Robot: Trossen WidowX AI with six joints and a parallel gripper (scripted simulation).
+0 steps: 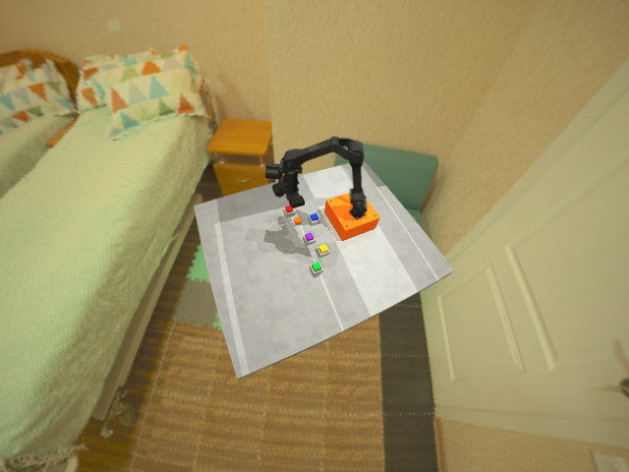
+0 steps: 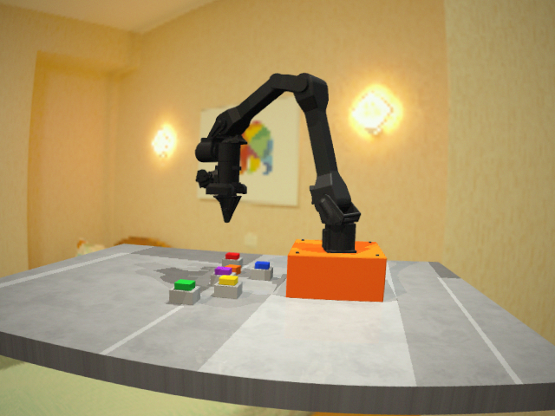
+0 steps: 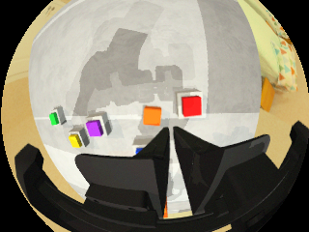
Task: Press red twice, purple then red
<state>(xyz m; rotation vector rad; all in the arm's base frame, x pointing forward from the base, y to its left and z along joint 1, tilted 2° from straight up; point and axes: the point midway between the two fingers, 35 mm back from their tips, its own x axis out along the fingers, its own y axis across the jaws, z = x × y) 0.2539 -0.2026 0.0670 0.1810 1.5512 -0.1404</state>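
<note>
The purple button lies 16 cm to the left of my gripper tip and 10 cm below it. From my gripper tip the other things lie so: orange block (2 cm behind, 3 cm to the left, 12 cm below); then blue button (9 cm behind, 7 cm to the left, 10 cm below); then red button (2 cm behind, 4 cm to the right, 10 cm below).
</note>
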